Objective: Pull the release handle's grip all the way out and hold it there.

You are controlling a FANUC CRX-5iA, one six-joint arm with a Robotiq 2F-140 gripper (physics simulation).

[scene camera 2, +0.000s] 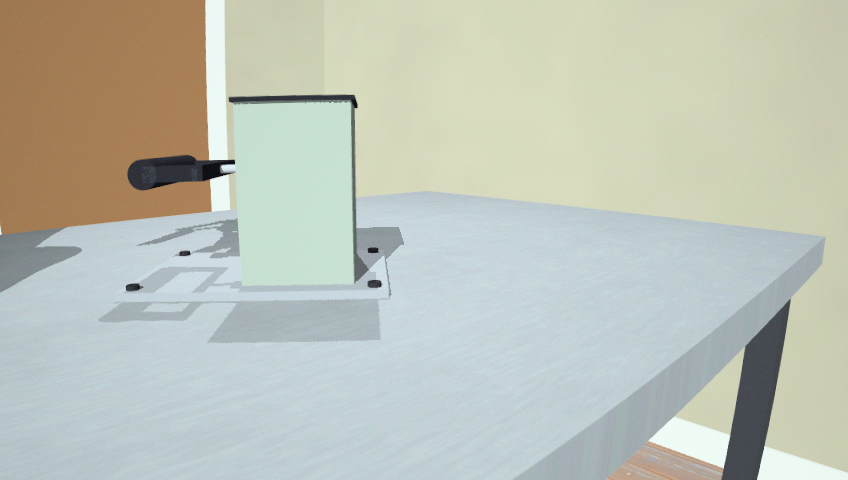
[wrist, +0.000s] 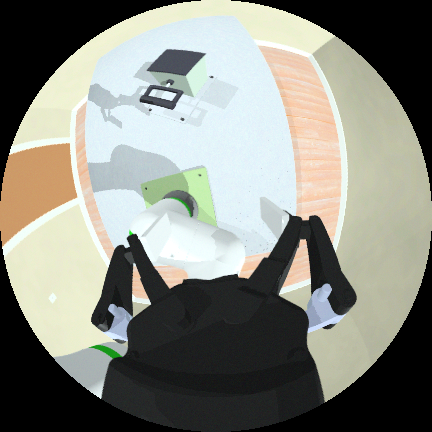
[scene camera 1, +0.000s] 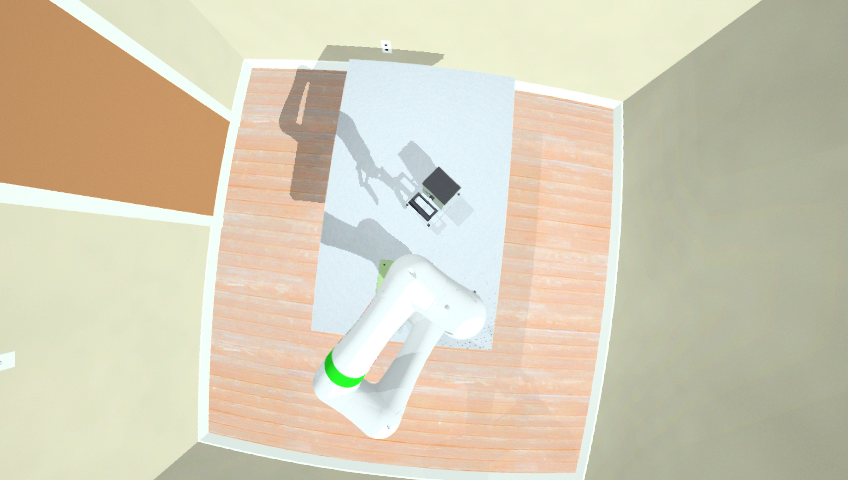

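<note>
The release handle's dark rectangular grip [scene camera 1: 417, 211] [scene camera 2: 166, 172] [wrist: 159, 103] stands out level from one side of a pale green box with a dark lid [scene camera 1: 441, 185] [scene camera 2: 297, 190] [wrist: 197, 80]. A short stretch of light rod [scene camera 2: 227, 168] shows between grip and box in the second scene view. The box stands upright on a thin clear plate with dark bolts. My gripper [wrist: 213, 214] is open and empty, its fingers wide apart in the wrist view. It is well away from the handle and does not touch it. The gripper does not show in either scene view.
The white arm [scene camera 1: 386, 315] [wrist: 200, 245] rises from a green base plate [scene camera 1: 385, 265] [wrist: 205, 195] on the pale table [scene camera 1: 464, 118] [scene camera 2: 535, 297] [wrist: 240, 140]. Arm shadows fall across the table. Walls stand around, and the table's edge shows at the right in the second scene view.
</note>
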